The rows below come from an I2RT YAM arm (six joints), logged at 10 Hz.
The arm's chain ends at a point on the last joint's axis. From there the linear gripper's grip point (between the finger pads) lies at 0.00 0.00 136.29 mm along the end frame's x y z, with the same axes.
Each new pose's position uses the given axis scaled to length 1; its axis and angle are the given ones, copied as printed.
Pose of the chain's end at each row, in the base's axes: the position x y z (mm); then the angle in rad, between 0 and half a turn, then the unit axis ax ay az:
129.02 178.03 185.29 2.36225 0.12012 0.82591 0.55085
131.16 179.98 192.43 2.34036 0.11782 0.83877 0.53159
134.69 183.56 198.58 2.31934 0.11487 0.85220 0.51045
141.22 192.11 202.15 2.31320 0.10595 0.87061 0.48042
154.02 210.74 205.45 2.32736 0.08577 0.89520 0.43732
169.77 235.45 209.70 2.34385 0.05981 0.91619 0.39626
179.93 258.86 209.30 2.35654 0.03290 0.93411 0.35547
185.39 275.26 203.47 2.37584 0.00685 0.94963 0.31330
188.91 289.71 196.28 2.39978 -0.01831 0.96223 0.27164
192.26 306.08 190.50 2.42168 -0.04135 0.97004 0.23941
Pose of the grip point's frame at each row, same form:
223.56 272.64 159.11 2.36225 0.12012 0.82591 0.55085
227.74 271.50 162.91 2.34036 0.11782 0.83877 0.53159
233.22 271.73 165.50 2.31934 0.11487 0.85220 0.51045
240.28 277.01 162.73 2.31320 0.10595 0.87061 0.48042
251.37 292.22 155.85 2.32736 0.08577 0.89520 0.43732
264.63 313.65 150.87 2.34385 0.05981 0.91619 0.39626
272.64 332.96 142.30 2.35654 0.03290 0.93411 0.35547
275.60 344.39 128.25 2.37584 0.00685 0.94963 0.31330
276.34 353.28 113.27 2.39978 -0.01831 0.96223 0.27164
277.06 365.24 101.71 2.42168 -0.04135 0.97004 0.23941

